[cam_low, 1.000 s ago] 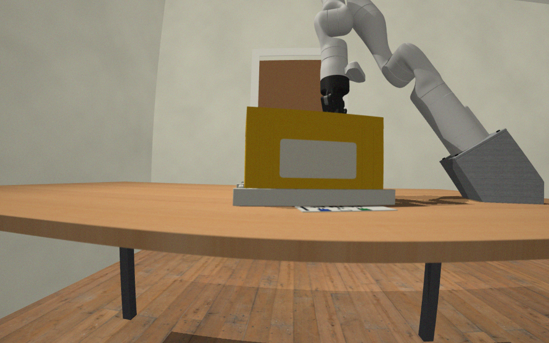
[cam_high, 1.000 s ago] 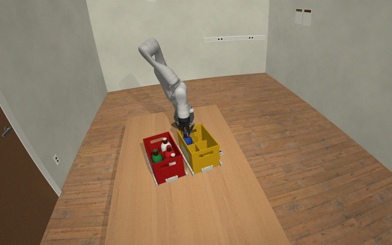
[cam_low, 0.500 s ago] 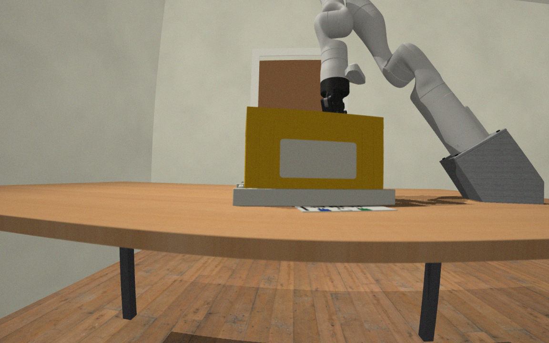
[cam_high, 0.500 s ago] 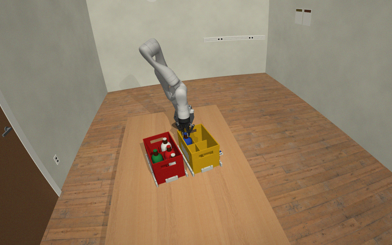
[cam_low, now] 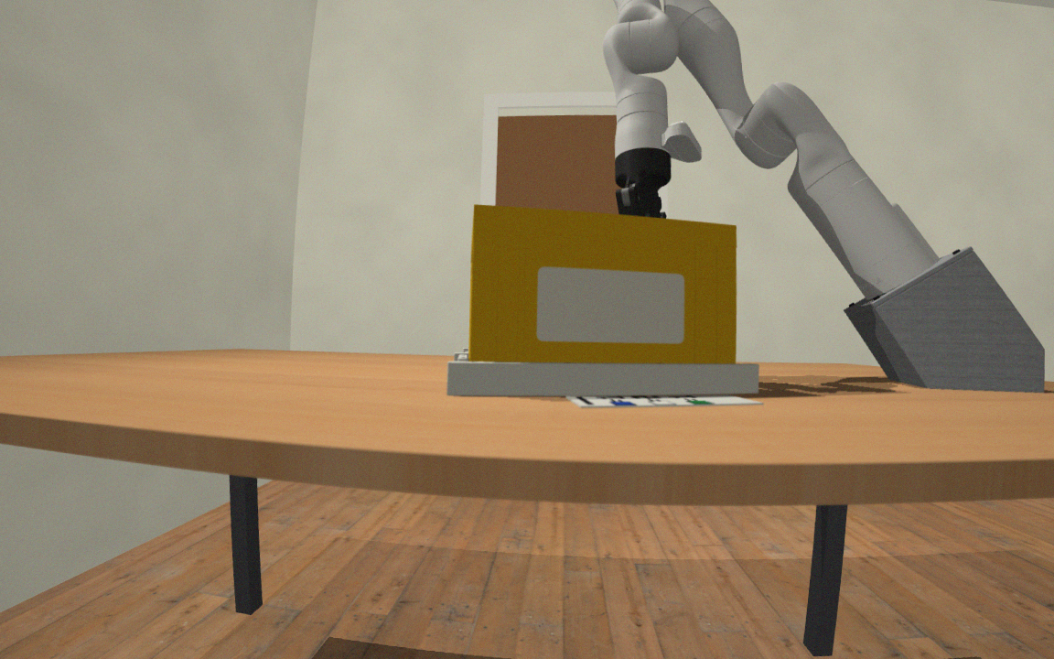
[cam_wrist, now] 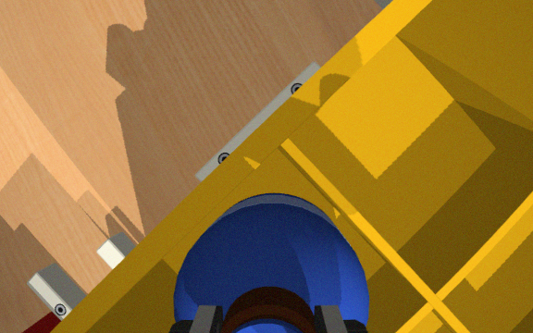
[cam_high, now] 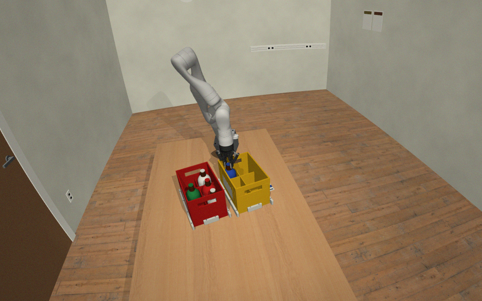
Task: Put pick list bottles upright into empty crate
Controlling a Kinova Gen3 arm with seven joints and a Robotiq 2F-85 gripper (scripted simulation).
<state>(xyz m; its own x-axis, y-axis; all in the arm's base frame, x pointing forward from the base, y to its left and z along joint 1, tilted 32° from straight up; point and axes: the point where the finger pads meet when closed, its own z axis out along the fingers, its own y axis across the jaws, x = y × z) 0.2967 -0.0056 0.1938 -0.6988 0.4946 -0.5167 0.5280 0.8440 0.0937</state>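
My gripper is now 70 mm above the blue bottle. From my hand the other things lie so: yellow crate: 90 mm ahead, 70 mm below, 60 mm to the left; then red bottle: 140 mm to the right, 100 mm ahead, 70 mm below; then red crate: 180 mm to the right, 100 mm ahead, 70 mm below.
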